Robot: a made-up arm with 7 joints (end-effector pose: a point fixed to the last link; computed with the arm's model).
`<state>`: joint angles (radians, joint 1 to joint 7).
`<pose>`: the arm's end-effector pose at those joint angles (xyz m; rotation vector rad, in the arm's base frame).
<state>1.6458 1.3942 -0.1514 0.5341 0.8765 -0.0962 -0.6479</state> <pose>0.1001 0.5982 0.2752 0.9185 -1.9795 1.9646</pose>
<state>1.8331 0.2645 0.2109 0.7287 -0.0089 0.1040 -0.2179</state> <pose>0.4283 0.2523 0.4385 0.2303 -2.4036 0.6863</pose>
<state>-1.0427 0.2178 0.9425 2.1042 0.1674 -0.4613 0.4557</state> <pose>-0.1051 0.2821 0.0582 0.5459 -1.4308 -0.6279</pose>
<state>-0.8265 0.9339 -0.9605 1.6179 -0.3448 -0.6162 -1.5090</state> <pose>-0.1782 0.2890 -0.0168 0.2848 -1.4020 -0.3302</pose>
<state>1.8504 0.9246 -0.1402 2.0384 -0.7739 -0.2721 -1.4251</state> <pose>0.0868 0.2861 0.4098 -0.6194 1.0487 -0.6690</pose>
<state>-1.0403 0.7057 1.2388 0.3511 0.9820 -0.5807 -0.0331</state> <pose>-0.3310 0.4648 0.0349 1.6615 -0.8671 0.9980</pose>
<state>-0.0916 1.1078 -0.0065 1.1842 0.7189 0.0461 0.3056</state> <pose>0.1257 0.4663 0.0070 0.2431 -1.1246 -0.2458</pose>
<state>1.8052 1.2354 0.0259 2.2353 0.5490 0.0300 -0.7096</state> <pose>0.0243 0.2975 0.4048 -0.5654 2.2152 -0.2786</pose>
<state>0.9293 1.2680 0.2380 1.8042 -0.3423 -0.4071 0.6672</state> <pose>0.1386 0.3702 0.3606 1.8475 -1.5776 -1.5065</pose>
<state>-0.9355 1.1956 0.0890 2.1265 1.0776 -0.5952 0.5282</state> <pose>0.0198 0.2789 0.0718 -0.9289 -1.4690 -0.5729</pose>
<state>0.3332 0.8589 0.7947 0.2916 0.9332 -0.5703 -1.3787</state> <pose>0.1018 0.4696 -0.0815 1.4267 -0.4045 2.6591</pose>
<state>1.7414 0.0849 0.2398 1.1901 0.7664 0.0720 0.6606</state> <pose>0.3684 0.1401 0.4816 1.1365 2.7861 0.4996</pose>
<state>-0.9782 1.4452 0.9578 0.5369 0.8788 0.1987 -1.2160</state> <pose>-0.0274 0.5968 0.1886 2.2421 -0.4188 0.9935</pose>
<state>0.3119 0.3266 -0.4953 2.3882 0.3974 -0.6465 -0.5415</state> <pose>0.1363 0.0949 0.0951 -1.0213 -2.7302 0.4625</pose>
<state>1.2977 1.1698 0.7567 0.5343 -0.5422 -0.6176 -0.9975</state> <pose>0.1246 0.5717 0.2304 -1.9454 1.5750 -1.5025</pose>
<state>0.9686 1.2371 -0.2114 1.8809 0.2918 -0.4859 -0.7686</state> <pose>0.1780 0.3470 0.3005 -0.7749 2.8536 0.0613</pose>
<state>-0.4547 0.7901 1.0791 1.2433 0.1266 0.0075 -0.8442</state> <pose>-0.0372 0.4962 0.0453 1.9506 -1.1005 0.7999</pose>
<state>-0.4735 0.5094 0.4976 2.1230 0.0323 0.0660 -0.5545</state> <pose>0.0422 0.2908 0.0367 1.0730 -1.7536 0.1193</pose>
